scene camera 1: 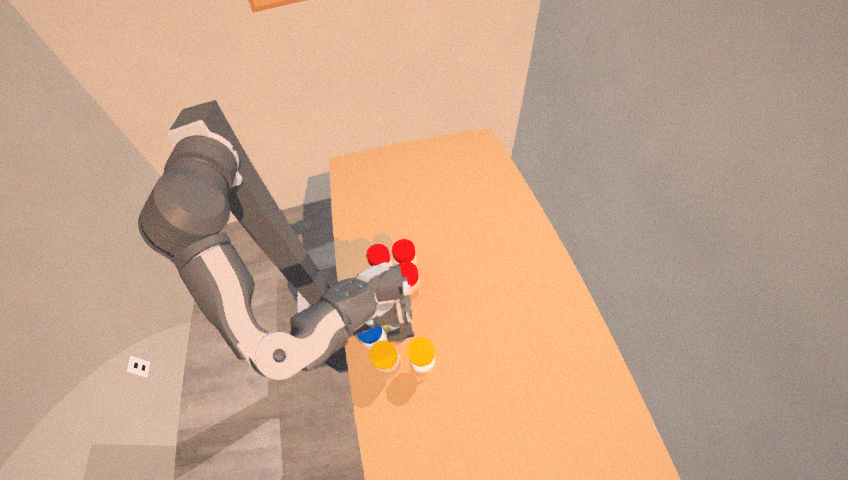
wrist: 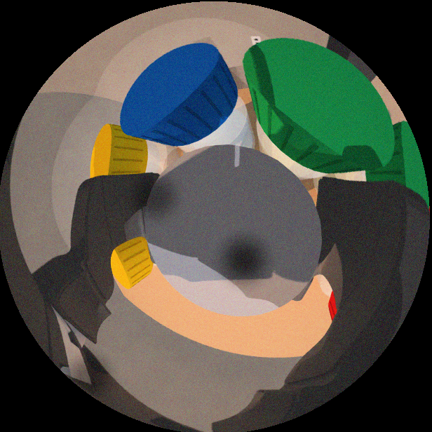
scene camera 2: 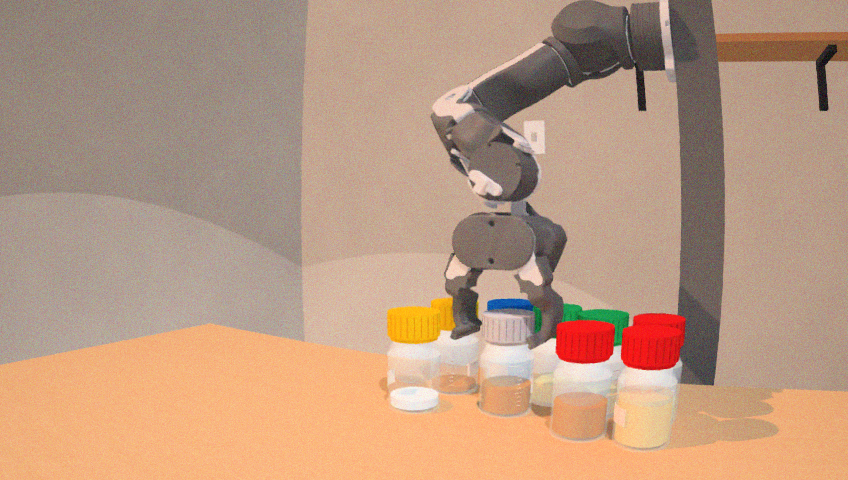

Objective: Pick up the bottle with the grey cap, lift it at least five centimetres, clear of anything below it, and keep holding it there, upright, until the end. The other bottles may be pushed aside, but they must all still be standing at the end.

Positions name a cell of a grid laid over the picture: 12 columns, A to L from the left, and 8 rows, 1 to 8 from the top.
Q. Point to a grey-capped bottle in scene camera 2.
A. H7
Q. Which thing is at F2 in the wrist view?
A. A blue-capped bottle.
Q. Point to a green-capped bottle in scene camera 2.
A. I6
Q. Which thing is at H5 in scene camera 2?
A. My gripper.
